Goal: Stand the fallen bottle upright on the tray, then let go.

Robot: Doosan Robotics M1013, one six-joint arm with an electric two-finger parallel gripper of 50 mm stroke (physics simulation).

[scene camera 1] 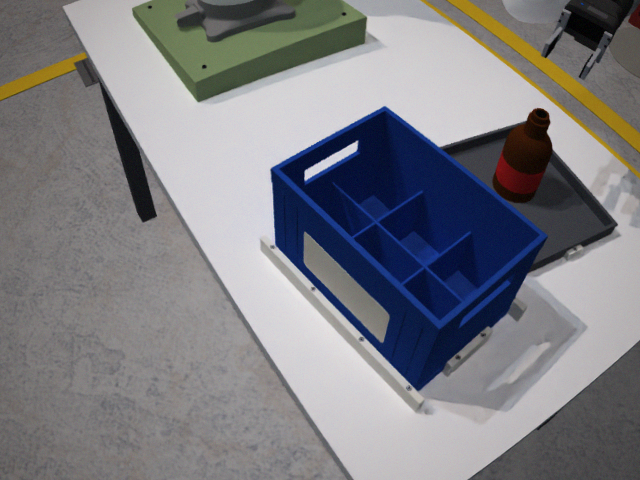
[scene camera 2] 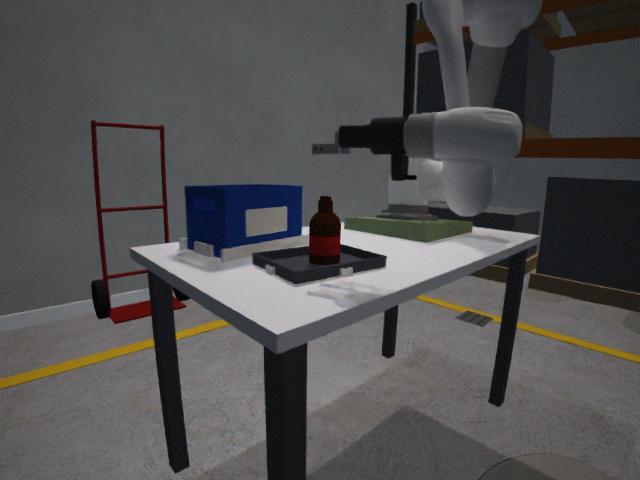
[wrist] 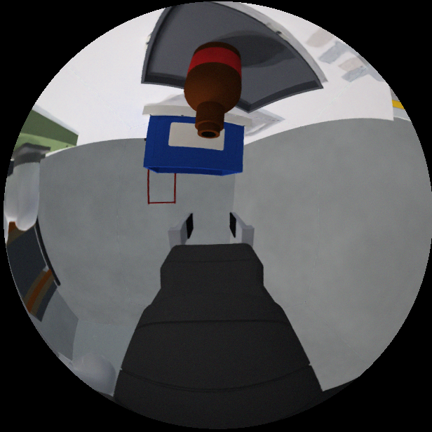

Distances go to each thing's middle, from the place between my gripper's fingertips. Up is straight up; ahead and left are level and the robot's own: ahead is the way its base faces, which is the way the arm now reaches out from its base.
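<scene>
You'd find the brown bottle [scene camera 1: 527, 150] 1 cm to the left of my hand, 2 cm behind it and 19 cm below it. There's also the pale rail [scene camera 1: 365, 349], and that's 36 cm to the right of my hand, 8 cm ahead of it and 25 cm below it.
</scene>
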